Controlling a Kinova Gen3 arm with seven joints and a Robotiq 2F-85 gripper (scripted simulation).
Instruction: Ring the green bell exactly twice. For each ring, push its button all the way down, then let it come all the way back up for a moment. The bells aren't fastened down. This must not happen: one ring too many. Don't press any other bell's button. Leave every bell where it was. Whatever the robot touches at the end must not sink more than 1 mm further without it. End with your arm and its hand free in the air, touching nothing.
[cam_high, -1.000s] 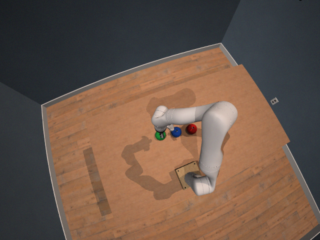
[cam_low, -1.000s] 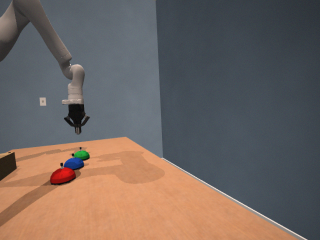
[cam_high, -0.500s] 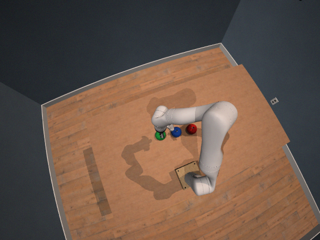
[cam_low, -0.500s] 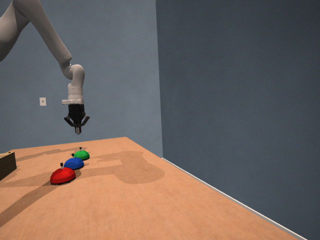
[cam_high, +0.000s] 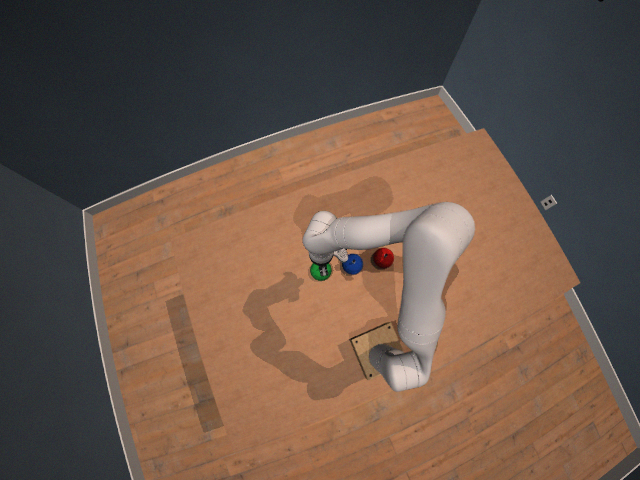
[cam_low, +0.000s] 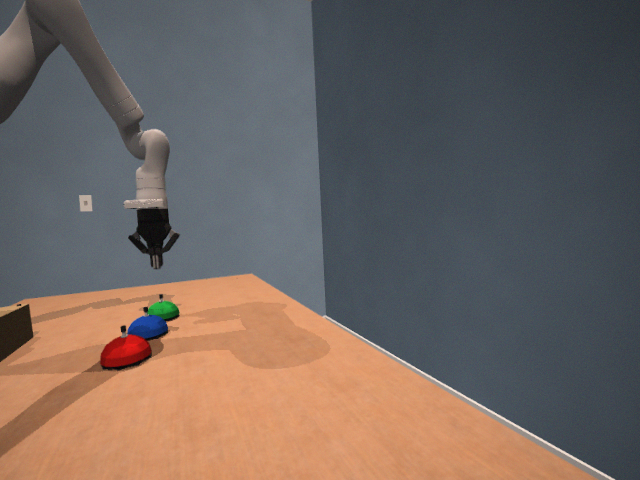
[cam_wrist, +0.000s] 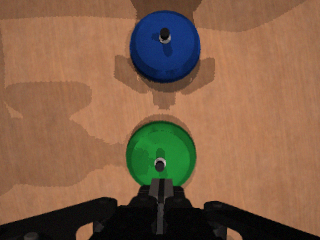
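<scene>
The green bell lies 12 cm below my hand. The rest, counted from my hand: red bell: 6 cm behind, 25 cm to the right, 12 cm below; blue bell: 3 cm behind, 13 cm to the right, 12 cm below.
</scene>
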